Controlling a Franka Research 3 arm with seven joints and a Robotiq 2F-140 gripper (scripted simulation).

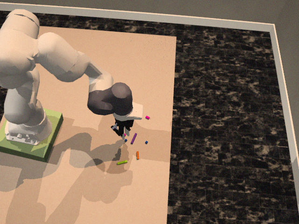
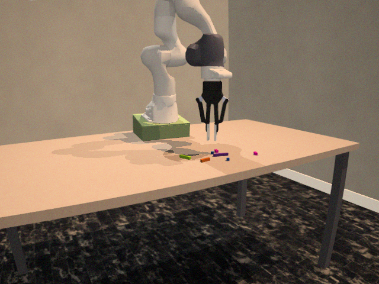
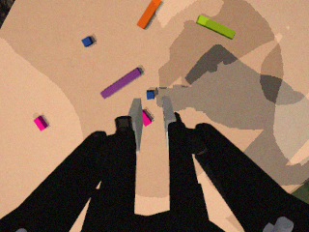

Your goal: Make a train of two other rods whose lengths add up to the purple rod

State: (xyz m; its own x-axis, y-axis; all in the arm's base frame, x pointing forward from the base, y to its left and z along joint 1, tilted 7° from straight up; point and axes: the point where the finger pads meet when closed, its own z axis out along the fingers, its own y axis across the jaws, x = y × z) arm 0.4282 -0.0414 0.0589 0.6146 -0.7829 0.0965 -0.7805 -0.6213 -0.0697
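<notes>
Right now the purple rod is 80 mm below my hand, 40 mm ahead of it and 10 mm to the left of it. From my hand the other things lie so: orange rod 90 mm to the right, 80 mm below, 60 mm ahead; lime rod 120 mm to the right, 80 mm below, 20 mm behind.
</notes>
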